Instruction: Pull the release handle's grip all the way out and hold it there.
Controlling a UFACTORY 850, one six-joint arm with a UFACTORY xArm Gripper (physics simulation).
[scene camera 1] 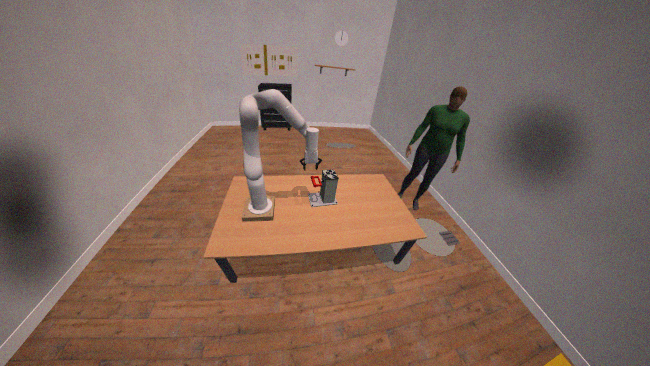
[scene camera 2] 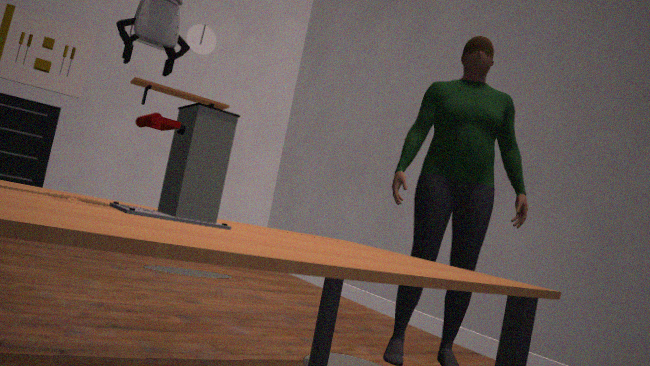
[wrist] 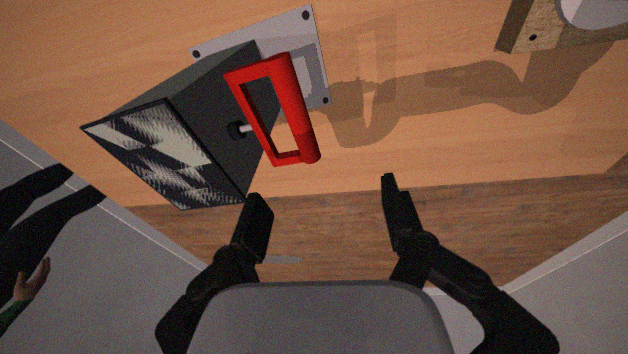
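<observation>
The red release handle's grip (scene camera 1: 313, 181) (scene camera 2: 156, 121) (wrist: 295, 110) is a rectangular loop with a thick round bar on its outer side. It stands out from the upper side of a tall grey-green box (scene camera 1: 328, 189) (scene camera 2: 206, 162) (wrist: 212, 82). In the wrist view a short pale rod (wrist: 245, 128) joins it to a black collar on the box. My gripper (scene camera 1: 311, 168) (scene camera 2: 146, 67) (wrist: 320, 196) is open and empty. It hangs above the grip, apart from it. In the wrist view the grip lies ahead of the fingertips and a little to the left.
The box stands on a grey base plate (scene camera 1: 315, 204) (scene camera 2: 150, 214) (wrist: 225, 44) on the wooden table (scene camera 1: 370, 220) (scene camera 2: 300, 250) (wrist: 350, 170). The arm's base block (scene camera 1: 258, 217) (wrist: 537, 25) is at the table's left in scene camera 1. A person in green (scene camera 1: 442, 130) (scene camera 2: 465, 135) stands beyond the table's right side.
</observation>
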